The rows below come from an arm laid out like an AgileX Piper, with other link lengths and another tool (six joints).
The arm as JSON. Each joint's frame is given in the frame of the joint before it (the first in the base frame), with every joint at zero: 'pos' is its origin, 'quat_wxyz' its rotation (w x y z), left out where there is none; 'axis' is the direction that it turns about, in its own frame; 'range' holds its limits. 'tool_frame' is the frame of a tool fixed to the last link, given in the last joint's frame.
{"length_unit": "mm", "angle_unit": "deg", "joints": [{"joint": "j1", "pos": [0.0, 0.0, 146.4], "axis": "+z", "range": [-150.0, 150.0]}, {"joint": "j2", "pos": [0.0, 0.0, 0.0], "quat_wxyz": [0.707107, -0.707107, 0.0, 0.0], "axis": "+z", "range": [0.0, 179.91]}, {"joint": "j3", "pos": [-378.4, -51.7, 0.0], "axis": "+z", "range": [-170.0, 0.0]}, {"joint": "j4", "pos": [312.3, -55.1, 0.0], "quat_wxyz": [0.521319, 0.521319, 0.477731, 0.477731], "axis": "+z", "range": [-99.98, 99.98]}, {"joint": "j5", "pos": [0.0, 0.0, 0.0], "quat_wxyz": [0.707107, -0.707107, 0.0, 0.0], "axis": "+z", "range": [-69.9, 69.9]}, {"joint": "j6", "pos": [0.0, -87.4, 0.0], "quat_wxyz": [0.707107, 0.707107, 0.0, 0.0], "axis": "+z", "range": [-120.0, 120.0]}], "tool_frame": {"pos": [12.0, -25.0, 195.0], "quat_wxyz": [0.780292, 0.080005, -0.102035, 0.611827]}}
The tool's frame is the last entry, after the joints.
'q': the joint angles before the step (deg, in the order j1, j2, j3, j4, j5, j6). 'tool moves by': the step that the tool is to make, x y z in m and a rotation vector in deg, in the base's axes. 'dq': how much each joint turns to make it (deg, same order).
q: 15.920 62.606 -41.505 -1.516 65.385 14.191
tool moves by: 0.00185 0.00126 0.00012 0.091 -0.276 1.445
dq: 0.001 -0.001 0.001 0.249 -0.324 -1.523
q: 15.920 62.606 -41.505 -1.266 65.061 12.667
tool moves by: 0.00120 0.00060 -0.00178 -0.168 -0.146 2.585
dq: 0.000 0.000 0.354 0.218 -0.497 -2.669
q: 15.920 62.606 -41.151 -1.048 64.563 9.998
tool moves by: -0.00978 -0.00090 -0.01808 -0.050 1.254 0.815
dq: 0.001 0.000 3.228 0.445 -2.021 -0.935
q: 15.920 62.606 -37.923 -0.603 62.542 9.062
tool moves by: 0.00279 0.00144 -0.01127 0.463 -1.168 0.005
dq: 0.001 0.047 2.184 0.124 -3.481 -0.017
